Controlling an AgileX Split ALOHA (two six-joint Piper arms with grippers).
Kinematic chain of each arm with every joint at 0, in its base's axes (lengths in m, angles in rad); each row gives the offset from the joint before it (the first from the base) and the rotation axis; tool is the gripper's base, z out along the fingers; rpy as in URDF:
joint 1: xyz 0 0 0.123 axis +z
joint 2: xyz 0 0 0 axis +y
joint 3: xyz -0.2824 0 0.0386 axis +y
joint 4: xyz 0.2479 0 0.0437 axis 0.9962 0 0.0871
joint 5: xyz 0 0 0 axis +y
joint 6: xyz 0.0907 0 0.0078 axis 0.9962 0 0.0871
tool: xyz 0 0 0 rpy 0 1.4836 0
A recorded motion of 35 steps. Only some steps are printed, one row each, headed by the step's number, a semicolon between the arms.
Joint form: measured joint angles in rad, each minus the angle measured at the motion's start. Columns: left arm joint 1, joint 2, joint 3, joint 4, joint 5, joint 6; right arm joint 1, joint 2, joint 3, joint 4, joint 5, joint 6.
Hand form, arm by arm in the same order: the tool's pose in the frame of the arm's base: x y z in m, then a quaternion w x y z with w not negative. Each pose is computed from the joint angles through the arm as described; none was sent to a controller.
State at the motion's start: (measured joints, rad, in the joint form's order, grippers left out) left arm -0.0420 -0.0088 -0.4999 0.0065 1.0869 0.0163; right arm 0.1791 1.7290 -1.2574 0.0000 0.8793 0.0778
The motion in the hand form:
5: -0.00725 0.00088 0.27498 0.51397 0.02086 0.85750 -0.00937; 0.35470 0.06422 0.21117 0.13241 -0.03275 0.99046 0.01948
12: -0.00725 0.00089 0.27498 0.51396 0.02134 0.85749 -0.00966; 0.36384 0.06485 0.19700 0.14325 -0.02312 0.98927 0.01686
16: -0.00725 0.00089 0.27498 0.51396 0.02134 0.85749 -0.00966; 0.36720 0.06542 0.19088 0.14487 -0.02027 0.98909 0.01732
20: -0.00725 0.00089 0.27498 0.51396 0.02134 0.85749 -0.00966; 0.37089 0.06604 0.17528 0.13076 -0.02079 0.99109 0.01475
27: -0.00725 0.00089 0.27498 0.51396 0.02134 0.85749 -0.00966; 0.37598 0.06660 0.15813 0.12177 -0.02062 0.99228 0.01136
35: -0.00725 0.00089 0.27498 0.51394 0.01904 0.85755 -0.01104; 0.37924 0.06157 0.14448 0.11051 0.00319 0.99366 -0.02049
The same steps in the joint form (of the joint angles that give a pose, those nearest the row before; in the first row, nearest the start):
5: -0.0071 0.0000 0.0000 0.0000 0.0000 -0.0163; 0.0000 0.0700 0.0000 0.0000 -0.0314 0.0352
12: -0.0082 0.0000 0.0000 0.0000 0.0000 -0.0163; 0.0000 0.1132 0.0000 -0.0156 -0.0954 0.0640
16: -0.0082 0.0000 0.0000 0.0000 0.0000 -0.0163; 0.0000 0.1321 -0.0013 -0.0166 -0.1163 0.0706
20: -0.0082 0.0000 0.0000 0.0000 0.0000 -0.0163; 0.0000 0.1746 -0.0013 -0.0175 -0.1298 0.0706
27: -0.0082 0.0000 0.0000 0.0000 0.0000 -0.0163; 0.0000 0.2234 -0.0043 -0.0240 -0.1566 0.0758
35: -0.0082 0.0000 0.0000 0.0000 0.0000 -0.0217; 0.0008 0.2632 -0.0099 -0.1209 -0.1534 0.1907

